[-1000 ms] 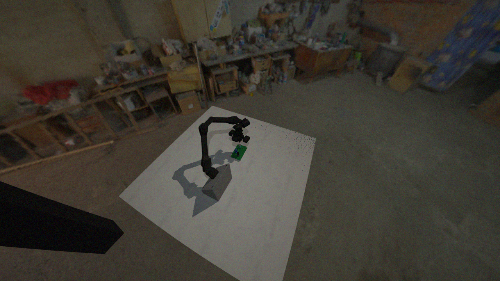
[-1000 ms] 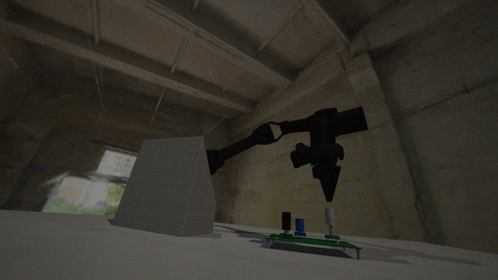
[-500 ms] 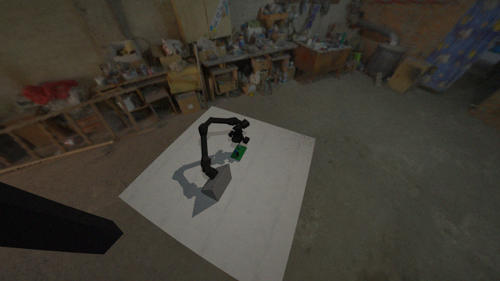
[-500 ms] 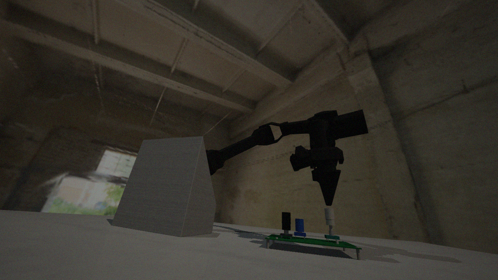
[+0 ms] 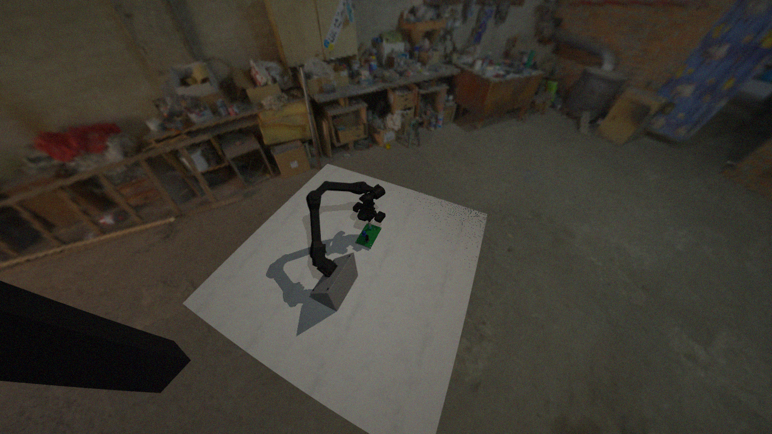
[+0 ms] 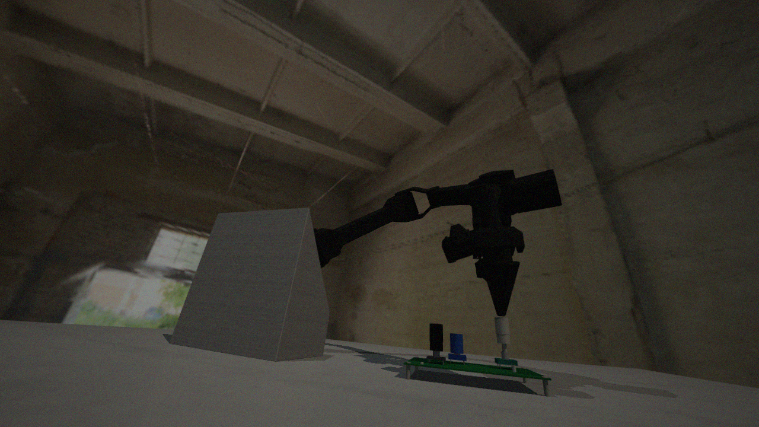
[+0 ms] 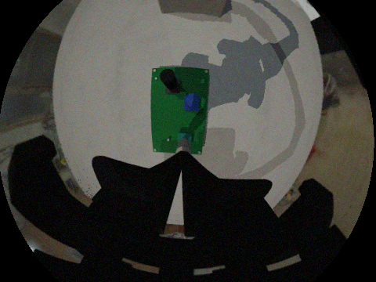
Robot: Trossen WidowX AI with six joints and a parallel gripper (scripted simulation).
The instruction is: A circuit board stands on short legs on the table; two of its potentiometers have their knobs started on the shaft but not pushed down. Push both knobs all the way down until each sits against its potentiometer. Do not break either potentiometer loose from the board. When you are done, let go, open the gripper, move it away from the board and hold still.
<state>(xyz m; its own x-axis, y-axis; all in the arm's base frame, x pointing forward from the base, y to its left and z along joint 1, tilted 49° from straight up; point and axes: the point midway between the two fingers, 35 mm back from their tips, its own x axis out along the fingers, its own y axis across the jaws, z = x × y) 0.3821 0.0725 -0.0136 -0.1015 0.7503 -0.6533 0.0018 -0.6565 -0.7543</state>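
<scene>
The white knob is 2 cm below my gripper tip. Round my gripper tip: black knob (9 cm behind, 4 cm to the right, 4 cm below).
</scene>
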